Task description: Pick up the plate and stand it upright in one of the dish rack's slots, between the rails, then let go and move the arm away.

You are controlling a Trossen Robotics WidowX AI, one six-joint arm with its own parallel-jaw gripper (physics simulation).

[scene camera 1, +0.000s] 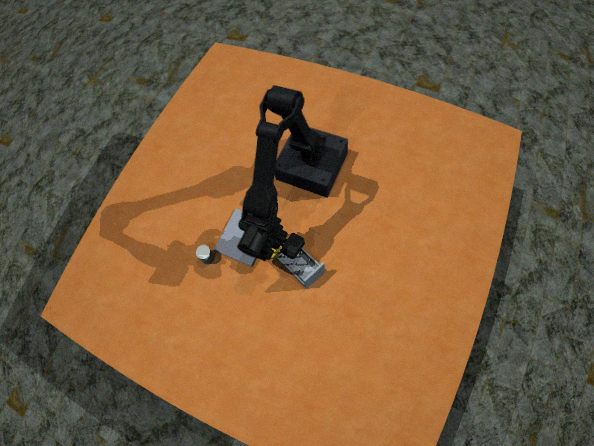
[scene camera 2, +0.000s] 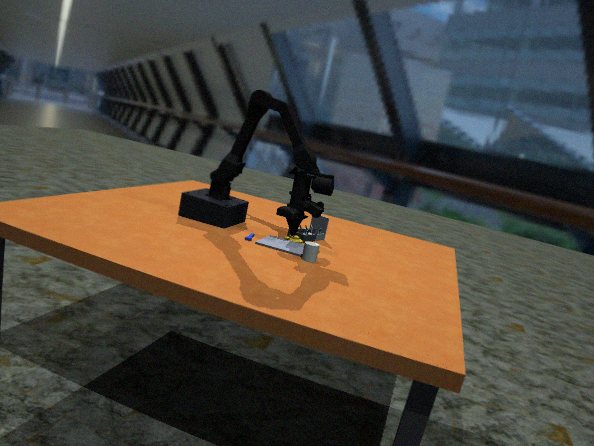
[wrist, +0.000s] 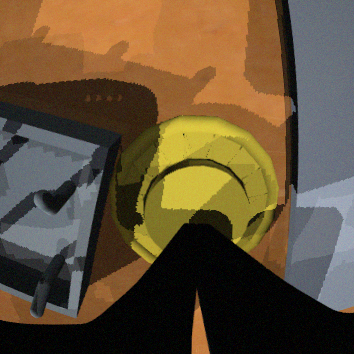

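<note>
The yellow plate (wrist: 197, 175) (scene camera 1: 276, 252) (scene camera 2: 293, 239) lies flat on the orange table, between the grey dish rack (wrist: 53, 123) (scene camera 1: 313, 272) (scene camera 2: 320, 223) and a flat grey board. The rack's rails show as short grey pegs in the wrist view. My gripper (wrist: 194, 235) (scene camera 2: 293, 233) points straight down over the near rim of the plate. Its fingers are closed together, and I see nothing between them. In scene camera 1 the arm's wrist hides most of the plate.
A flat grey board (scene camera 1: 231, 236) (scene camera 2: 277, 243) (wrist: 323, 105) lies just beside the plate. A small white cylinder (scene camera 1: 203, 252) (scene camera 2: 310, 252) stands at the board's far corner. A small blue piece (scene camera 2: 249, 236) lies near the arm's base (scene camera 1: 313, 164) (scene camera 2: 212, 208).
</note>
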